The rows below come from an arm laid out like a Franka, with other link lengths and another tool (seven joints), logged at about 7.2 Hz.
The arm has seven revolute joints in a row. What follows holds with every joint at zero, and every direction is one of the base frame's. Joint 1 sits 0.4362 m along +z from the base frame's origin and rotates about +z. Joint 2 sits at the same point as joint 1 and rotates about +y. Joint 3 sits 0.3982 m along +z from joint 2 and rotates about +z. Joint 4 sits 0.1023 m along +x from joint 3 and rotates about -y. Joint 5 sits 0.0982 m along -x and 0.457 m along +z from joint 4 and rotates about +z. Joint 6 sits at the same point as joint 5 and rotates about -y. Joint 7 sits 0.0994 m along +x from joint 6 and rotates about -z. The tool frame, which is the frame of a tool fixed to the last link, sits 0.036 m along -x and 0.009 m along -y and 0.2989 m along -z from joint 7; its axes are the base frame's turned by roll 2.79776, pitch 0 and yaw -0.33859 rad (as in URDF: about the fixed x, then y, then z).
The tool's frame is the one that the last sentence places.
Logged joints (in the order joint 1, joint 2, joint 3, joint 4, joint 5, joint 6, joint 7), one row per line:
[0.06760 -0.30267 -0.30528 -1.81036 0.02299 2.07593 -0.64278]
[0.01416 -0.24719 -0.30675 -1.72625 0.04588 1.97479 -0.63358]
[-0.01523 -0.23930 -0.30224 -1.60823 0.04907 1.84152 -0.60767]
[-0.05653 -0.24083 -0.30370 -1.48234 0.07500 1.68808 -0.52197]
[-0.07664 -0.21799 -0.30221 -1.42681 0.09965 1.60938 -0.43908]
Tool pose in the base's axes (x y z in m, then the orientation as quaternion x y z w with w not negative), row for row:
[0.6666 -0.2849 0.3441 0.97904 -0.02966 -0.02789 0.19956]
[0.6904 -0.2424 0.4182 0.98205 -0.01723 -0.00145 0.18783]
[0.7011 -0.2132 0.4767 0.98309 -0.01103 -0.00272 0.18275]
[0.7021 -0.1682 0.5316 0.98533 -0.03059 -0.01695 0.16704]
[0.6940 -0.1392 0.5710 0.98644 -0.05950 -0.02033 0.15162]
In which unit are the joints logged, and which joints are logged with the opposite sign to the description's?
The joints are logged in radians. Opposite sign: joint 1, joint 2.
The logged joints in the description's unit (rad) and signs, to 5 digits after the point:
[-0.06760 0.30267 -0.30528 -1.81036 0.02299 2.07593 -0.64278]
[-0.01416 0.24719 -0.30675 -1.72625 0.04588 1.97479 -0.63358]
[0.01523 0.23930 -0.30224 -1.60823 0.04907 1.84152 -0.60767]
[0.05653 0.24083 -0.30370 -1.48234 0.07500 1.68808 -0.52197]
[0.07664 0.21799 -0.30221 -1.42681 0.09965 1.60938 -0.43908]

